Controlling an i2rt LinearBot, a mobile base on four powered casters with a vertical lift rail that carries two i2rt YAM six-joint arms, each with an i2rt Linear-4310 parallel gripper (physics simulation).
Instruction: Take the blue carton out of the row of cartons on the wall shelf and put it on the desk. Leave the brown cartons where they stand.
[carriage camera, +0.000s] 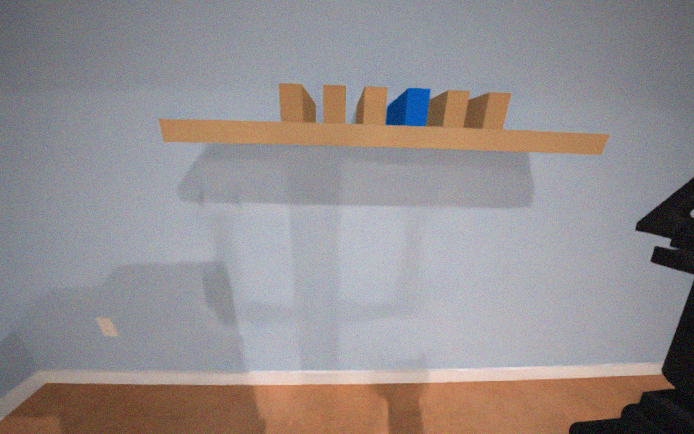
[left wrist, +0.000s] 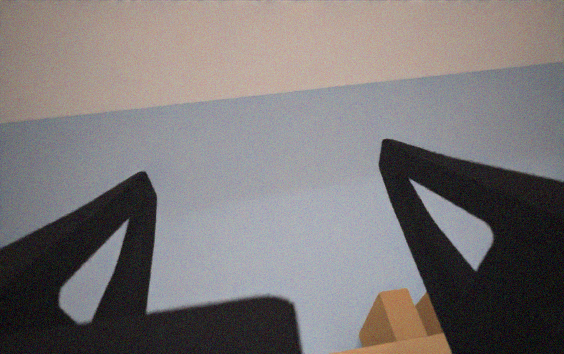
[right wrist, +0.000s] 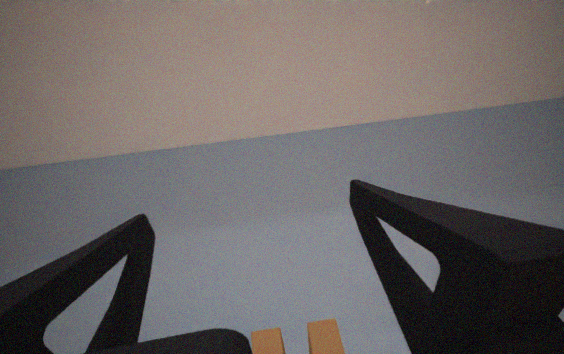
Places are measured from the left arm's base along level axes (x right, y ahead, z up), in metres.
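Pixels of known places: left gripper, between the fingertips: (left wrist: 267, 167); right gripper, between the fingertips: (right wrist: 252, 207).
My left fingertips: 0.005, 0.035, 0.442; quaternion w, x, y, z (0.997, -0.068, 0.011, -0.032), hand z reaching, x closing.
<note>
Behind a point stands the place of what it marks, as x, y, z.
The blue carton (carriage camera: 418, 107) @[0.523, 0.460, 0.502] stands upright in a row on the wall shelf (carriage camera: 358, 136) @[0.384, 0.461, 0.434] (left wrist: 400, 346) @[0.202, 0.468, 0.453]. Three brown cartons (carriage camera: 291, 103) @[0.228, 0.473, 0.501] (carriage camera: 334, 104) @[0.327, 0.469, 0.501] (carriage camera: 376, 105) @[0.424, 0.465, 0.502] stand to its left and two brown cartons (carriage camera: 456, 109) @[0.614, 0.456, 0.501] (carriage camera: 496, 110) @[0.713, 0.453, 0.503] to its right in the carriage view. A brown carton (left wrist: 409, 315) @[0.237, 0.472, 0.496] shows low in the left wrist view; the tops of two brown cartons (right wrist: 268, 341) @[0.617, 0.456, 0.521] (right wrist: 325, 337) @[0.714, 0.453, 0.513] show in the right wrist view. My left gripper (left wrist: 267, 167) @[0.005, 0.034, 0.442] and my right gripper (right wrist: 252, 207) @[0.631, 0.038, 0.438] are open and empty, with wall beyond their fingers. The desk does not show.
My right arm (carriage camera: 680, 327) @[0.616, 0.037, 0.280] stands at the right edge of the carriage view, apart from the shelf. A blue-grey wall (carriage camera: 588, 255) @[1.495, 0.675, -0.032] is behind the shelf, with a small outlet plate (carriage camera: 106, 326) @[-0.766, 0.761, -0.442] low at the left. Brown floor (carriage camera: 511, 404) @[1.266, 0.551, -0.848] lies below the white baseboard (carriage camera: 511, 373) @[1.346, 0.668, -0.790].
</note>
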